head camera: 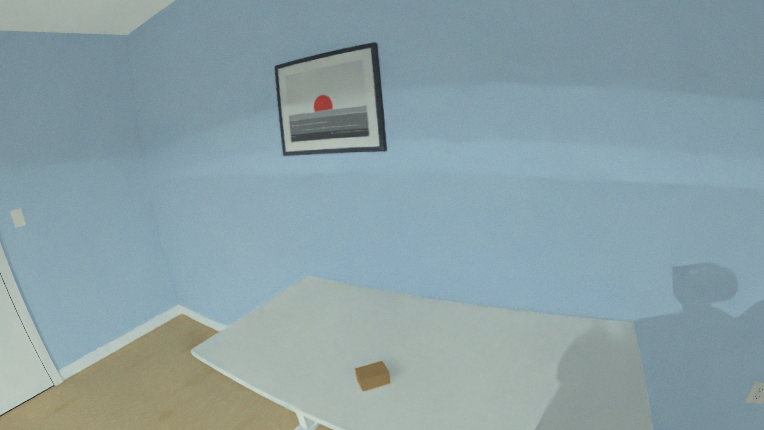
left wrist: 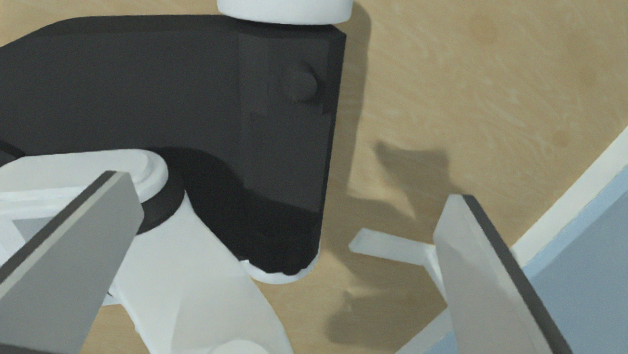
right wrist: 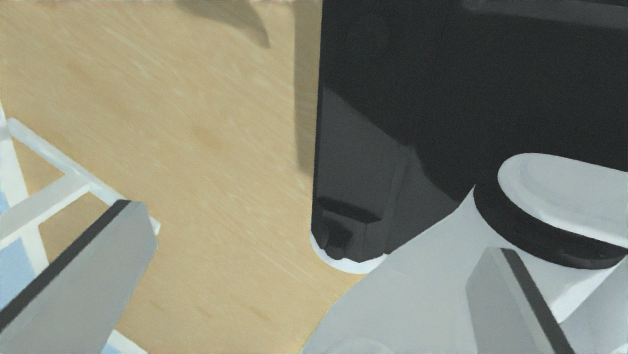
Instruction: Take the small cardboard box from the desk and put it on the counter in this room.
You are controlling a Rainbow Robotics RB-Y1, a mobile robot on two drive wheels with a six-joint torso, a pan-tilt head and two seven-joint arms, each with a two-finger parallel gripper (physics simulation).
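Frame: origin at the robot's base, x ahead, y left, z up, level; centimetres.
Where they show: left gripper, fingertip midpoint: [left wrist: 286, 205]; right gripper, fingertip midpoint: [right wrist: 309, 244].
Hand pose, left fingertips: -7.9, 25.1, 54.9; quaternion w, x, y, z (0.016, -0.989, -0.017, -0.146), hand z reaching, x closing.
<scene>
Things, the pixels of their top centre, and the offset from my left fingertips, as dx, dy, dz. "pt": a spot on its surface instead. Level surfaces: height alone.
- small brown cardboard box, top centre: [head camera: 371, 370] +78.1, -10.6, +22.3
- white desk, surface height: dz +17.3
- desk leg, surface spot: [right wrist: 40, 206] pt +115.9, +31.9, -35.1
The small brown cardboard box [head camera: 372, 376] sits on the white desk [head camera: 454, 336] in the head view, left of the middle of the desk top and toward its near edge. My left gripper [left wrist: 286, 205] is open, its two fingers wide apart, with floor and part of my own body and base behind them. My right gripper [right wrist: 309, 244] is open in the same way, beside my base. Neither gripper shows in the head view, and both are apart from the box. The counter does not show in these views.
A desk foot [left wrist: 392, 247] shows near the right finger in the left wrist view, and a desk leg [right wrist: 40, 206] shows at the left in the right wrist view. A framed picture [head camera: 328, 123] hangs on the blue wall. A white door [head camera: 18, 352] is at the far left.
</scene>
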